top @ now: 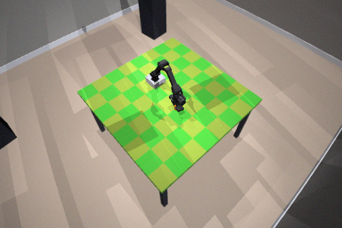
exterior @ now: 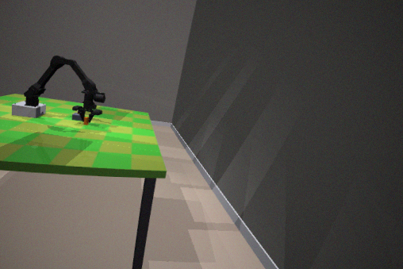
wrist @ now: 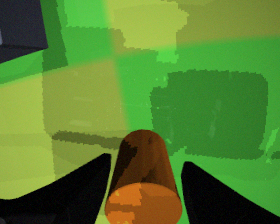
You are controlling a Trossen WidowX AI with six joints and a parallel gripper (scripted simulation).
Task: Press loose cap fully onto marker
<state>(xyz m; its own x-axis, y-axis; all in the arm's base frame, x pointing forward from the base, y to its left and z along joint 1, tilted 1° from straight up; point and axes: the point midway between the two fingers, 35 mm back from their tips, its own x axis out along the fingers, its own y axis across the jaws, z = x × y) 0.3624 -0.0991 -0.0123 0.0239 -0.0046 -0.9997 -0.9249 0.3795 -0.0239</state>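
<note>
The holder block lies 12 cm to the left of my gripper tip and 7 cm behind it. The rest, counted from my gripper tip: orange cap 1 cm above.
</note>
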